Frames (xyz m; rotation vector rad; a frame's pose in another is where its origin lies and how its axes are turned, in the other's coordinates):
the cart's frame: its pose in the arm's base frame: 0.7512 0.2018 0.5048 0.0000 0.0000 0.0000
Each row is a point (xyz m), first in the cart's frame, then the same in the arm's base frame.
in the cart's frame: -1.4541 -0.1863 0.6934
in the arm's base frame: -0.7029 0.0155 1.1982
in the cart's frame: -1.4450 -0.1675 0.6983
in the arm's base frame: -0.6938 0.0343 1.2031
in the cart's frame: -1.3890 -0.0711 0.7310
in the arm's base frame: -0.6378 0.1307 1.2358
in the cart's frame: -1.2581 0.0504 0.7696
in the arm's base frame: -0.5069 0.2522 1.2744
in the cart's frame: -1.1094 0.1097 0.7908
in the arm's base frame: -0.3582 0.3115 1.2956
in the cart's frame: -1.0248 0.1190 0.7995
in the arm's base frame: -0.2736 0.3208 1.3043
